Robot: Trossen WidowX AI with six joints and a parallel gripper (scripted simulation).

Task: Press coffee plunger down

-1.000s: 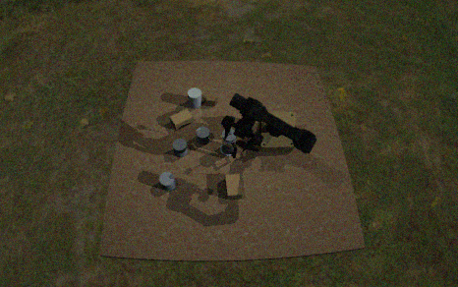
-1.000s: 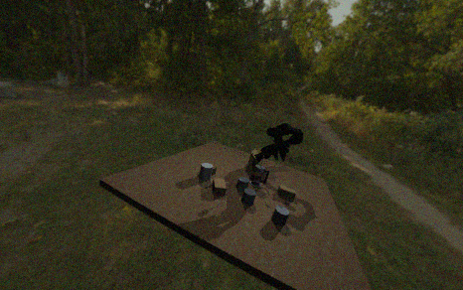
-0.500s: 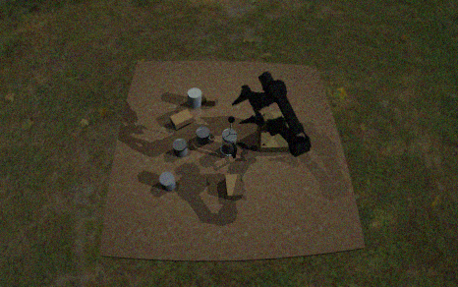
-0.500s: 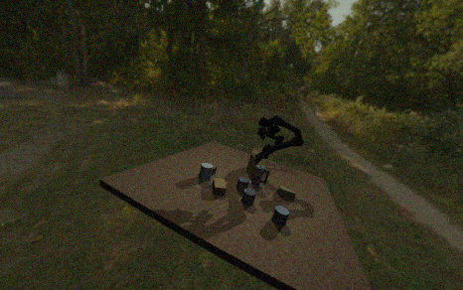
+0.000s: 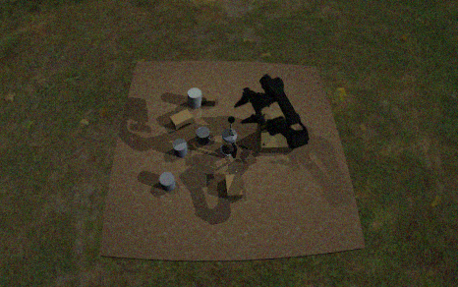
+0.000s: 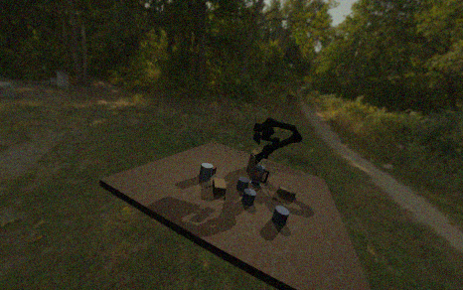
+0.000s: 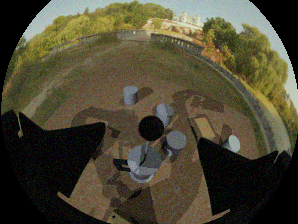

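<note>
My gripper tip is now 160 mm above the coffee press, 20 mm to the right of it and 20 mm short of it.
</note>
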